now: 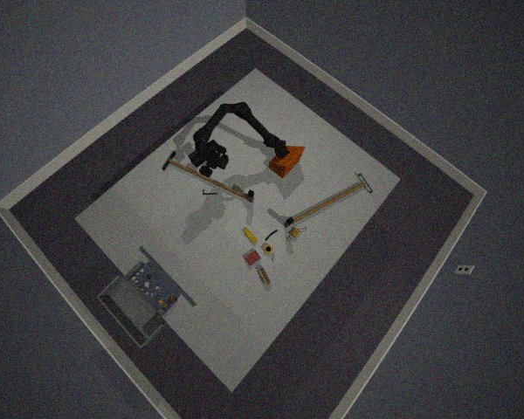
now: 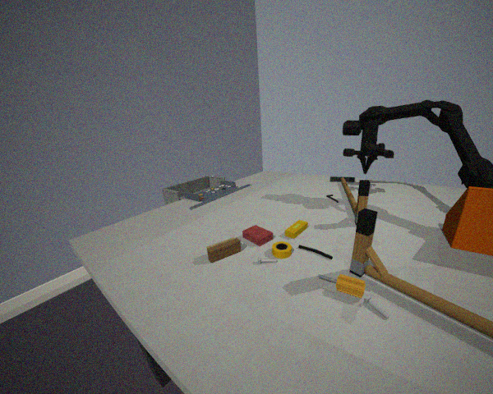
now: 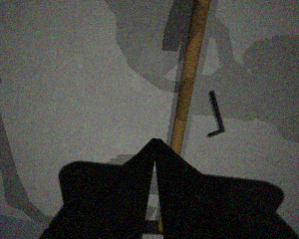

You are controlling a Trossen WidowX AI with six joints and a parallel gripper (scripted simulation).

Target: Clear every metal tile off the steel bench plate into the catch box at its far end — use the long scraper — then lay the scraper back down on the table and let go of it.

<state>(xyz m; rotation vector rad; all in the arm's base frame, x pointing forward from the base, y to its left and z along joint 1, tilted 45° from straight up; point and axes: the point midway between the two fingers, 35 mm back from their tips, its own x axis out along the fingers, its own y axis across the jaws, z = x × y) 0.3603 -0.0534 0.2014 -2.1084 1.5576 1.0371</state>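
The hex key is 120 mm ahead of my gripper tip, 110 mm below it and 40 mm to the left of it. Round my gripper tip: black strip 490 mm to the left, 110 mm below; long scraper 60 mm ahead, 50 mm below, 10 mm to the right; yellow block 420 mm to the left, 100 mm below, 100 mm ahead.
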